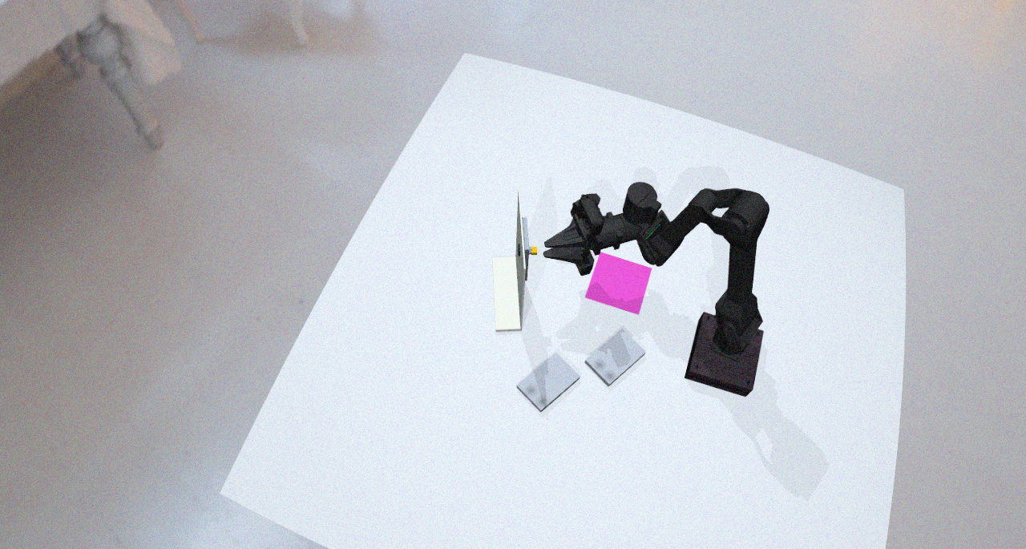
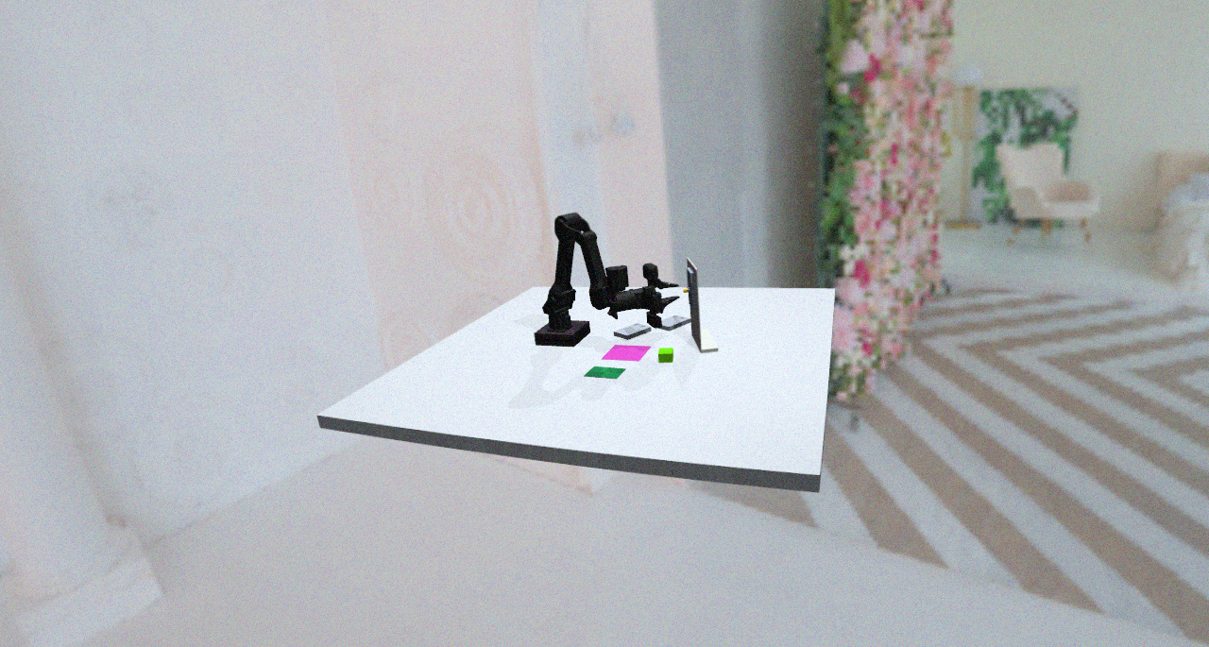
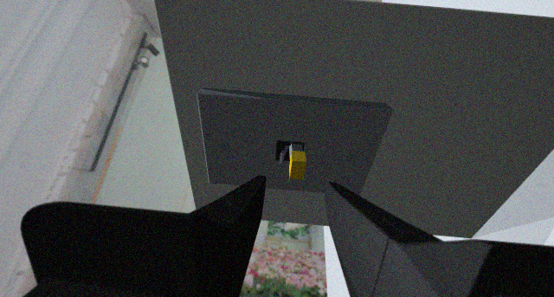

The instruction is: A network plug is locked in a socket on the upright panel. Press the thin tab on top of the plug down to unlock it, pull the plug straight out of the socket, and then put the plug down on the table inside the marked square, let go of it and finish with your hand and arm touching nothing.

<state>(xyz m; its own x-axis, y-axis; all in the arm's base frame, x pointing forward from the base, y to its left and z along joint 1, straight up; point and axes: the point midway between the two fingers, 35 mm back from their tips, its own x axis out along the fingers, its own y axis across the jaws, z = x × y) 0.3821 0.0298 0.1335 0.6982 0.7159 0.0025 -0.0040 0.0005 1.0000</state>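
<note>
Now: gripper tip 30 mm short of the network plug and 20 mm to the right of it. Round my gripper tip: magenta square (170 mm below, 140 mm behind, 100 mm to the right); socket panel (60 mm below, 40 mm ahead, 30 mm to the left); bright green cube (160 mm below, 120 mm to the right).
</note>
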